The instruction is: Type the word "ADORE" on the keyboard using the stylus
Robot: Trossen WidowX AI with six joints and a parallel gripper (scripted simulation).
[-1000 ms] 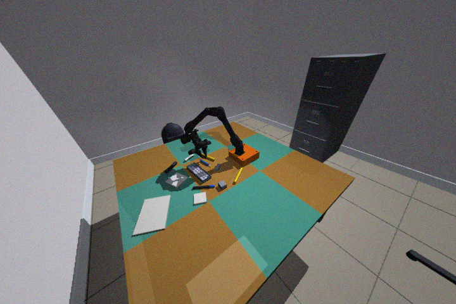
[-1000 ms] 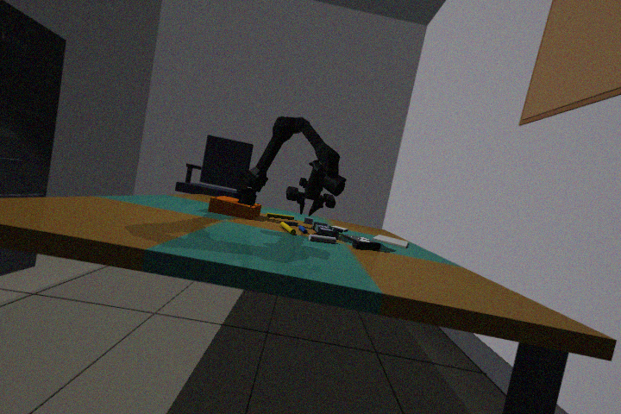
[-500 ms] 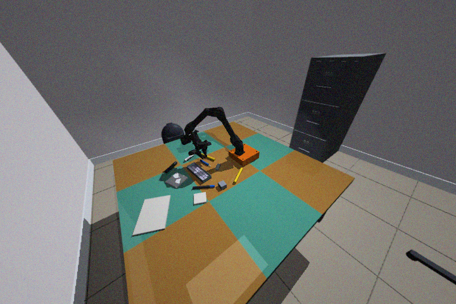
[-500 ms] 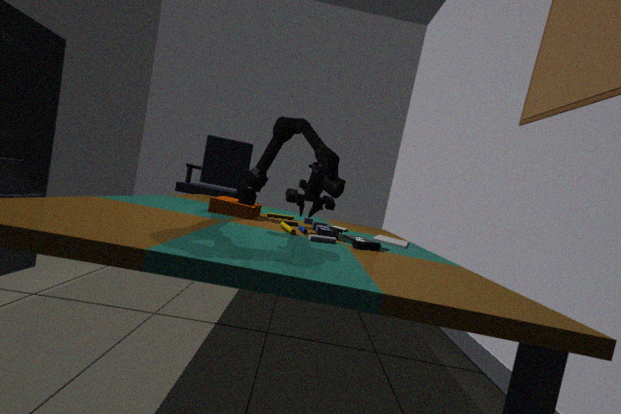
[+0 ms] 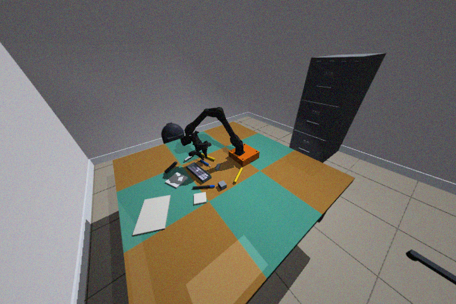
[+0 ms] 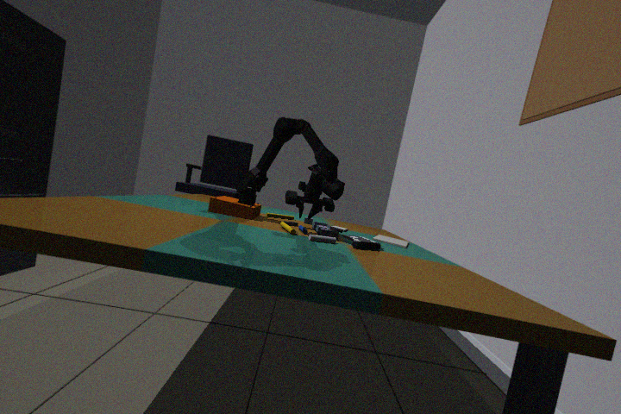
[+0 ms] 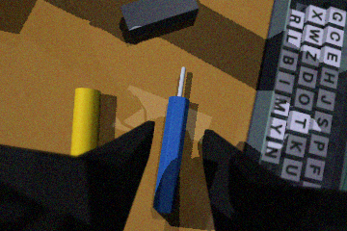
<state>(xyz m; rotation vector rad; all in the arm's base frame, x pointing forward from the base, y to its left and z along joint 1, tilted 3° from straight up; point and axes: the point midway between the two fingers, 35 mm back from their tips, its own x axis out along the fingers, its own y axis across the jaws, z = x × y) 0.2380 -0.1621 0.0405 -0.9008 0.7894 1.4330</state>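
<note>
Right now the blue stylus is 2 cm to the left of my gripper tip and 4 cm below it. Also, from my gripper tip: white marker: 5 cm ahead, 16 cm to the right, 4 cm below; dark marker: 21 cm ahead, 16 cm to the right, 4 cm below; blue pen: 14 cm ahead, 20 cm to the left, 4 cm below.
</note>
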